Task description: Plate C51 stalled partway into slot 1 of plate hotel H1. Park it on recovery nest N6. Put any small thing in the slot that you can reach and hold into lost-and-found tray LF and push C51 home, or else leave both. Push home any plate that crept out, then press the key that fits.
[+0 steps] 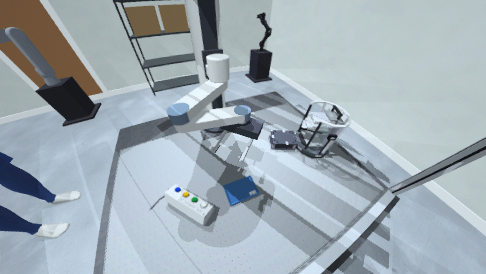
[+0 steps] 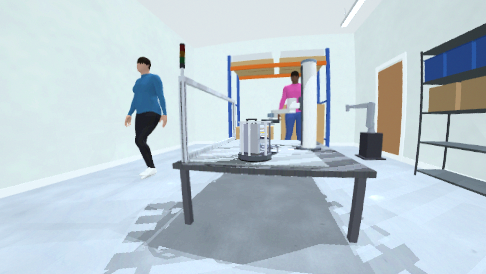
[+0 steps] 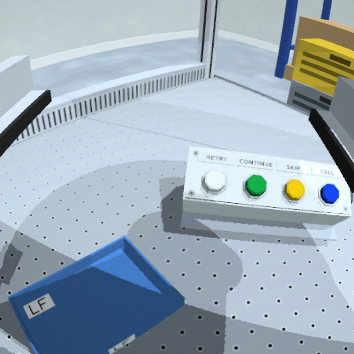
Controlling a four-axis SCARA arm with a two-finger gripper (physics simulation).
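Where they show: gripper, between the fingertips: (image 1: 226, 156) (image 3: 179, 78); arm's base, origin of its link: (image 2: 308, 148).
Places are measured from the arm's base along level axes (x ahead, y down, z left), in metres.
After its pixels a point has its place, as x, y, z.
Plate hotel H1 (image 1: 314, 152) @[0.578, -0.063, 0.440] (image 2: 252, 140) @[0.490, -0.159, 0.637] is a round caged stand; pale plates show inside, but C51, slot 1 and any small thing there cannot be made out. A low dark block with light corner tabs (image 1: 284, 139) @[0.417, -0.073, 0.323], possibly nest N6, is beside it; its label is unreadable. Blue tray LF (image 1: 240, 191) @[0.579, -0.015, -0.065] (image 3: 95, 305) @[0.575, -0.015, -0.064] lies on the table, with no object visible inside. The white key box (image 1: 189, 206) @[0.576, -0.096, -0.304] (image 3: 265, 206) @[0.526, -0.063, -0.274] has white RETRY, green CONTINUE, yellow SKIP and blue CALL keys. My gripper (image 1: 231, 150) @[0.505, -0.257, -0.098] (image 3: 179, 78) @[0.505, -0.257, -0.098] is open and empty, raised above the table behind LF.
The SCARA column (image 2: 310, 105) @[0.002, -0.440, 0.075] stands at the table's rear side. A framed guard (image 2: 183, 120) @[0.970, -0.303, 0.700] with a signal tower (image 2: 182, 56) @[0.974, -0.758, 0.693] runs along one table edge. A person in blue (image 2: 146, 97) is beyond the guard; another in pink (image 2: 290, 97) is beyond the table.
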